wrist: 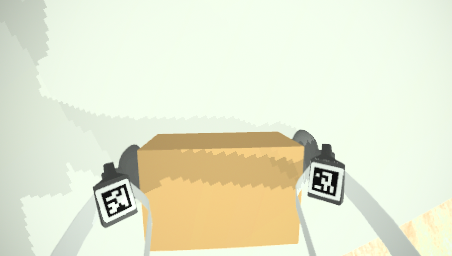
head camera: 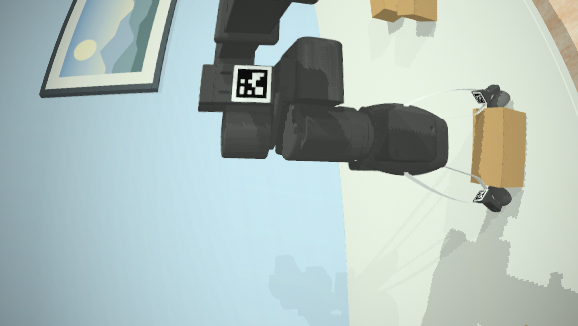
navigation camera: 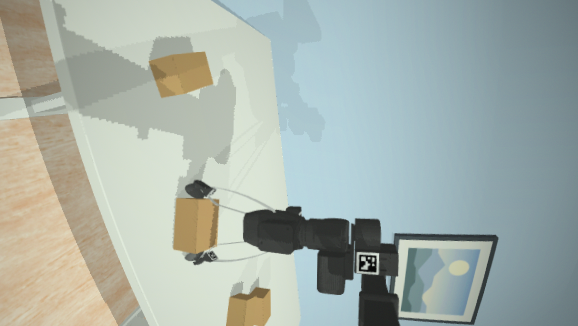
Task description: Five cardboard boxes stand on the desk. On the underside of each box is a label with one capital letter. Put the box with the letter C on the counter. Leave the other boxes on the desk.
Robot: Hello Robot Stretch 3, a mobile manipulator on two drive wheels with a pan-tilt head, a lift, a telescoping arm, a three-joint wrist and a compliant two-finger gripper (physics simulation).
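A plain cardboard box is between the two fingertips of my gripper. The pads touch its two opposite sides, and the gripper is shut on it. The box is upright and at the desk top; whether it bears on the desk cannot be told. Its underside and label are hidden. Another box stands farther along the desk. More cardboard, apparently two boxes close together, is cut off by the frame edge. No letter shows.
A pale blue wall with a framed picture rises behind the desk. Wooden floor lies beyond the desk's front edge. The robot's shadow falls on the desk and wall. I cannot make out the counter.
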